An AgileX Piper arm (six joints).
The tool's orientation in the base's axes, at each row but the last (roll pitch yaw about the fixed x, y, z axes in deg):
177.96, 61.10, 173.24
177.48, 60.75, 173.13
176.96, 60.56, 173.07
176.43, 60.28, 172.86
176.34, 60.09, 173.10
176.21, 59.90, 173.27
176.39, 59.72, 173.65
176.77, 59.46, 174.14
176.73, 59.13, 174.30
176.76, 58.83, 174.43
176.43, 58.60, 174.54
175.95, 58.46, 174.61
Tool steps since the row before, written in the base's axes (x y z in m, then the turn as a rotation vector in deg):
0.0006, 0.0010, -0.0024, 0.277, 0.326, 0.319
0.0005, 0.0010, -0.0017, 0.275, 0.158, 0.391
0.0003, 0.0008, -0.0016, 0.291, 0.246, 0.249
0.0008, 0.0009, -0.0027, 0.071, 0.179, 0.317
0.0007, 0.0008, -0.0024, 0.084, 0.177, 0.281
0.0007, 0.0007, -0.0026, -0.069, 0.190, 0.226
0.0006, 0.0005, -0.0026, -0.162, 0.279, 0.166
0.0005, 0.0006, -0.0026, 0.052, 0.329, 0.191
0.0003, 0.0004, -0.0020, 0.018, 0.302, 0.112
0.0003, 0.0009, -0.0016, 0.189, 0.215, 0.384
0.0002, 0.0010, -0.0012, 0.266, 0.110, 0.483
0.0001, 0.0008, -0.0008, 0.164, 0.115, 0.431
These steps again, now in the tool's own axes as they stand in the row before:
0.0019, 0.0010, 0.0016, -0.394, 0.354, 0.066
0.0013, 0.0010, 0.0012, -0.465, 0.188, 0.039
0.0013, 0.0008, 0.0010, -0.344, 0.273, 0.118
0.0020, 0.0009, 0.0020, -0.299, 0.193, -0.103
0.0018, 0.0008, 0.0018, -0.275, 0.191, -0.074
0.0019, 0.0007, 0.0019, -0.150, 0.193, -0.180
0.0020, 0.0005, 0.0018, -0.047, 0.275, -0.233
0.0020, 0.0006, 0.0017, -0.174, 0.337, -0.063
0.0016, 0.0004, 0.0013, -0.090, 0.306, -0.050
0.0013, 0.0009, 0.0011, -0.415, 0.235, -0.042
0.0010, 0.0010, 0.0008, -0.545, 0.137, -0.026
0.0007, 0.0008, 0.0005, -0.447, 0.136, -0.086

